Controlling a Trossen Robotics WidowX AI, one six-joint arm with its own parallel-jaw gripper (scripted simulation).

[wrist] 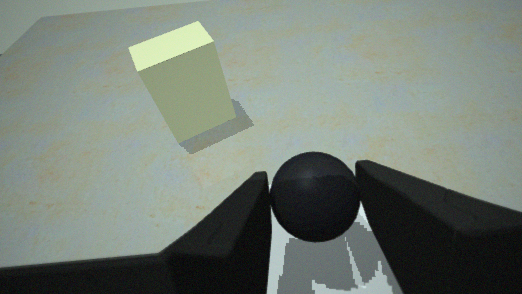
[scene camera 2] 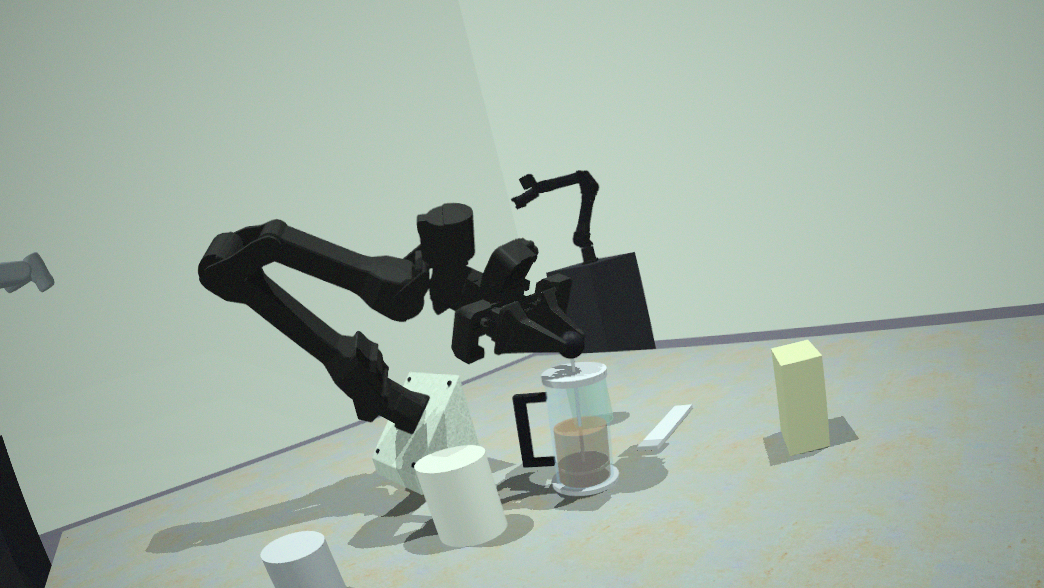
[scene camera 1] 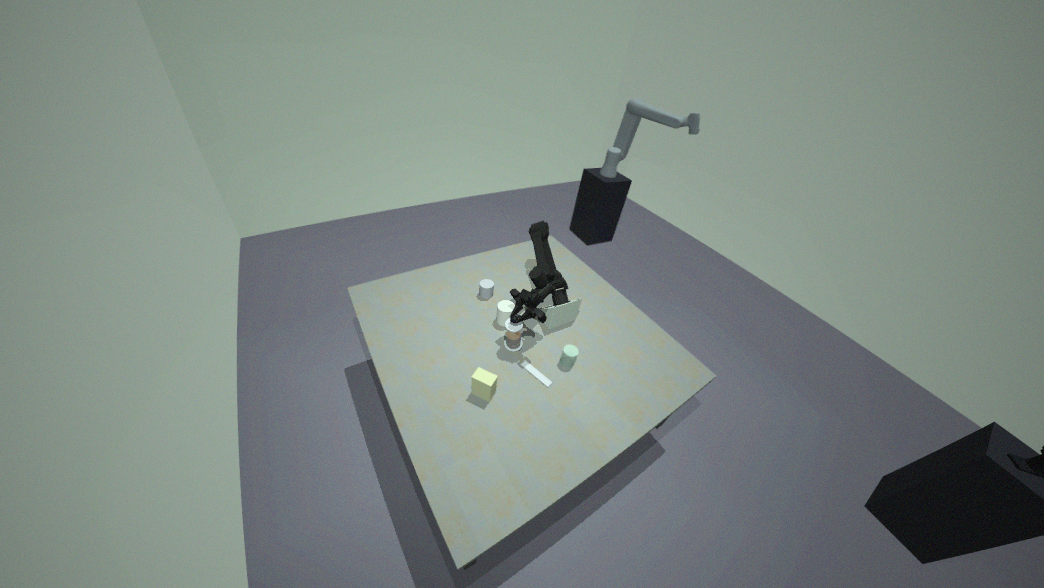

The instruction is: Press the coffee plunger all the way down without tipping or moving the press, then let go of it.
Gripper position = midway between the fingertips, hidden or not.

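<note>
The gripper is visible at [scene camera 2: 575, 343], at [scene camera 1: 513, 320] and at [wrist: 311, 177]. The scene also has a coffee press [scene camera 2: 576, 397] [wrist: 319, 228], along with a pale yellow block [scene camera 2: 798, 367] [wrist: 181, 69]. A white flat strip [scene camera 2: 672, 420] is there too, as is a white cylinder [scene camera 2: 457, 483]; in the wrist view the cylinder is out of frame.
</note>
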